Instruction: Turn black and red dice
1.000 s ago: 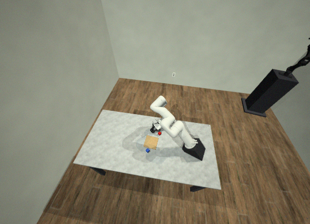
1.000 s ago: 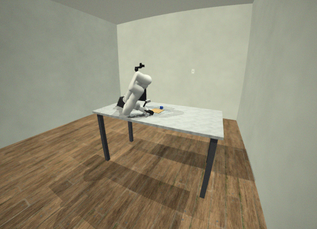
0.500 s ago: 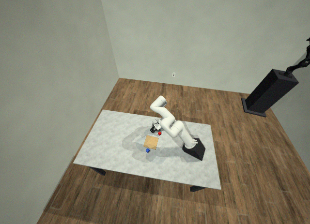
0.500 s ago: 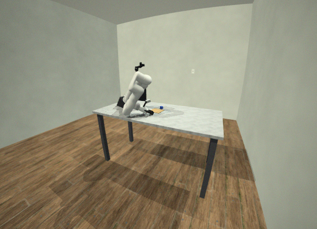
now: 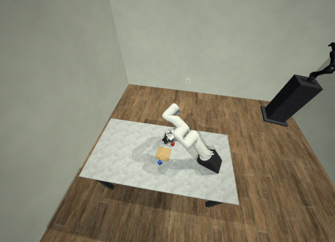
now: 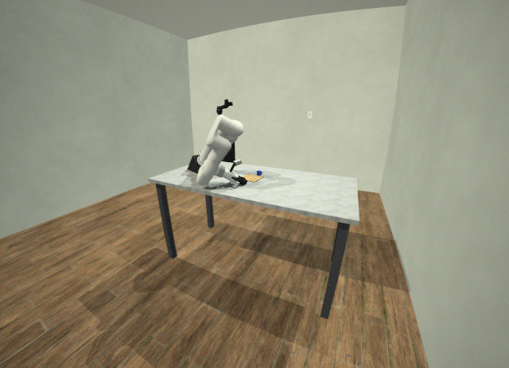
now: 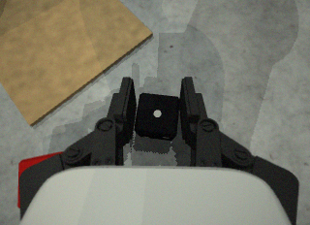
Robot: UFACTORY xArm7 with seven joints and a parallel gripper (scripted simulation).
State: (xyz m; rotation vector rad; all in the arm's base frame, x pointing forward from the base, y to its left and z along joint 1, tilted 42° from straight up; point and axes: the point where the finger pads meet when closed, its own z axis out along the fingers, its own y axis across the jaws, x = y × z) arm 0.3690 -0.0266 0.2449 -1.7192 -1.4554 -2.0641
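The black die lies 1 cm below my hand. Round my hand: blue die: 2 cm behind, 24 cm to the left, 1 cm below; red die: 9 cm behind, 1 cm to the left, 1 cm below; tan mat: 3 cm behind, 13 cm to the left, 2 cm below.
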